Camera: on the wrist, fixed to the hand. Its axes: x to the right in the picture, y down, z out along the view.
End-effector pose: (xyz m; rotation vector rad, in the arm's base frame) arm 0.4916 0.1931 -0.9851 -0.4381 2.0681 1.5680
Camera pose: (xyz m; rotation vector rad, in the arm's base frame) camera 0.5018 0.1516 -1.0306 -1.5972 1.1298 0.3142
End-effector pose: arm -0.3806 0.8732 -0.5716 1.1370 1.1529 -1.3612
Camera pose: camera -0.4333 0.9032 -0.5863 -0.1878 -1.8602 2.1572
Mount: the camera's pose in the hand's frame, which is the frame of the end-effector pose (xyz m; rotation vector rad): 0.0156 -0.0534 -0.0283 0.2071 0.1585 -1.6091
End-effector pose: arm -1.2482 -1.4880 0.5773 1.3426 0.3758 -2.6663
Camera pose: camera -1.2479 -1.4289 0.5572 -0.6491 -0.7488 1.4465
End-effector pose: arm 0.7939 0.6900 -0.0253 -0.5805 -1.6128 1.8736
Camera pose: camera 0.8096 0.7259 0.0233 0.5711 -1.0545 0.6735
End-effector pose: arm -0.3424 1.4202 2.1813 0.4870 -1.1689 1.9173
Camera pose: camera -0.3063 1.4641 2.2071 0.9504 -0.1690 0.6008
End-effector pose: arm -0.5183 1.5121 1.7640 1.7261 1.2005 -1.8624
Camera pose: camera -0.5420 1.5695 1.7707 -0.4329 -1.6768 1.3985
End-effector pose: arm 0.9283 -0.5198 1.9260 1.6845 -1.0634 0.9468
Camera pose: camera 0.9795 -0.4849 1.9334 1.8712 0.6194 0.0632
